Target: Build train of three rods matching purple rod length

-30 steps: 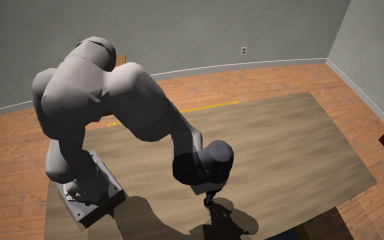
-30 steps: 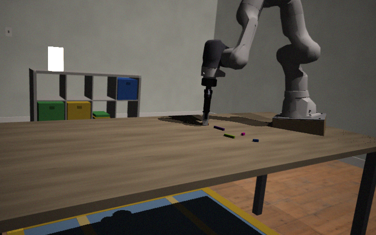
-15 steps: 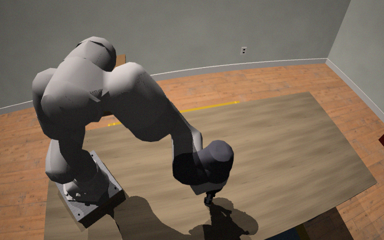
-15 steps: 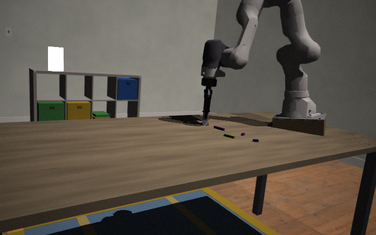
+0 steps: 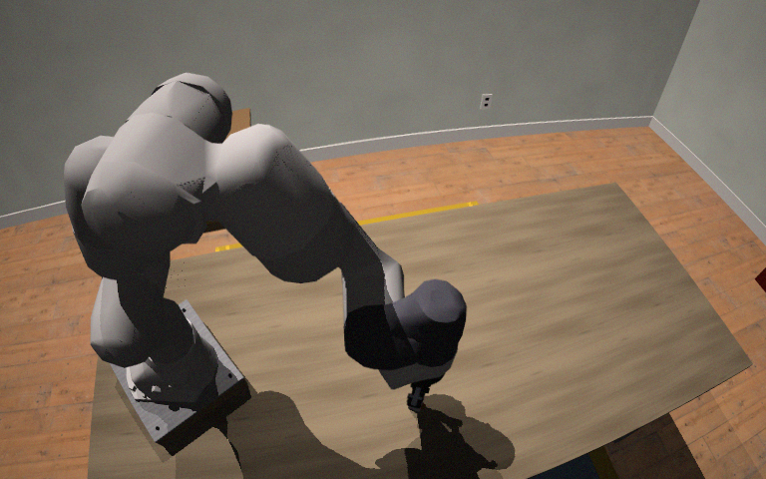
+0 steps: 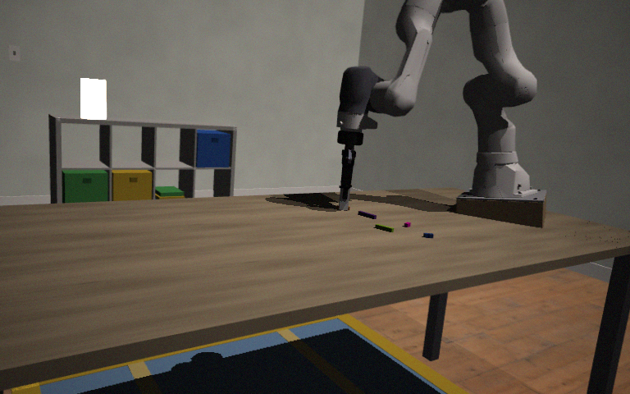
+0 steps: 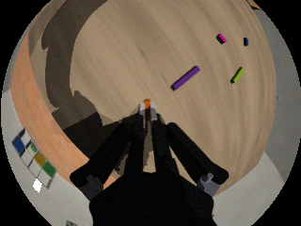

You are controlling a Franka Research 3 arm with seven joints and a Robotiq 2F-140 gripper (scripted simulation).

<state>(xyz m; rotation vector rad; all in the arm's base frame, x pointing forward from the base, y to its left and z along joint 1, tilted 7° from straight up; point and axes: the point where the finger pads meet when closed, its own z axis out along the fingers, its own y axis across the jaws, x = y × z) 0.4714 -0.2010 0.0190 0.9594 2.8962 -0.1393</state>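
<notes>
Right now the lime rod is 50 mm ahead of my hand, 220 mm to the left of it and 30 mm below it. The rest, counted from my hand: magenta rod: 40 mm behind, 220 mm to the left, 30 mm below; then purple rod: 10 mm behind, 90 mm to the left, 30 mm below; then orange rod: 30 mm below.
</notes>
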